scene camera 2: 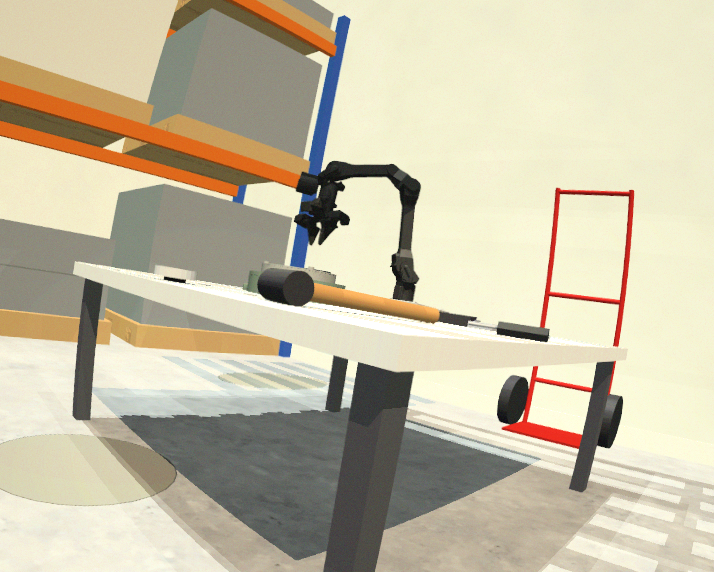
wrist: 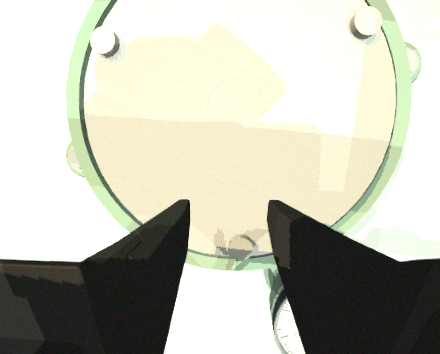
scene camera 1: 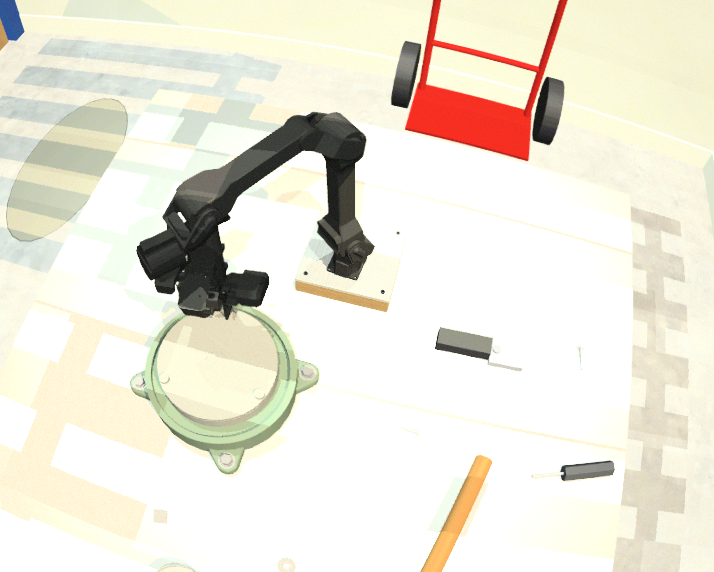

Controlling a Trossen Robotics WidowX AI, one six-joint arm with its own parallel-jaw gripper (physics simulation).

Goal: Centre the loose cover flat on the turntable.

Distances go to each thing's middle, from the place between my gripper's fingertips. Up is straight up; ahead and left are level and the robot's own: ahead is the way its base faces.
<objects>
Right now my hand is 100 mm above the round cover [scene camera 1: 216, 372], 50 mm short of it and 10 mm to the right of it. Round my hand: wooden-handled hammer [scene camera 2: 296, 288] 480 mm to the left, 230 mm ahead, 140 mm below; then screwdriver [scene camera 1: 602, 468] 710 mm to the left, 150 mm below, 10 mm behind.
</objects>
